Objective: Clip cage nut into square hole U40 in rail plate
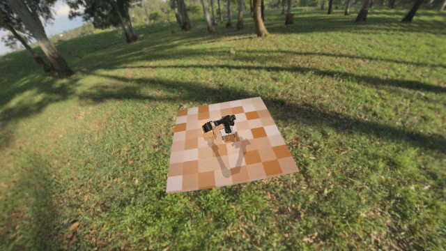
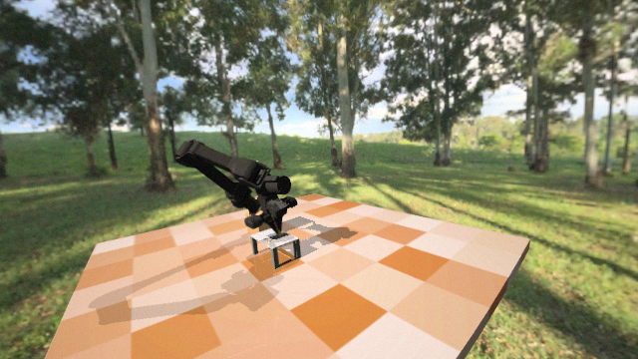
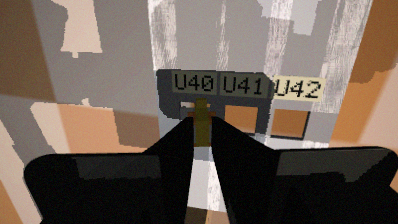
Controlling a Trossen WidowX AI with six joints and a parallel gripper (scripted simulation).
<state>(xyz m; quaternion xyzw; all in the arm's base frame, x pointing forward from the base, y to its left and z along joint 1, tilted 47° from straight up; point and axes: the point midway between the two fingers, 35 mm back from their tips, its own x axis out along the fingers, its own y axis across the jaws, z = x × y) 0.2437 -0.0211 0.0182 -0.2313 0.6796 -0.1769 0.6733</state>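
Now: gripper tip 1 cm above the cage nut.
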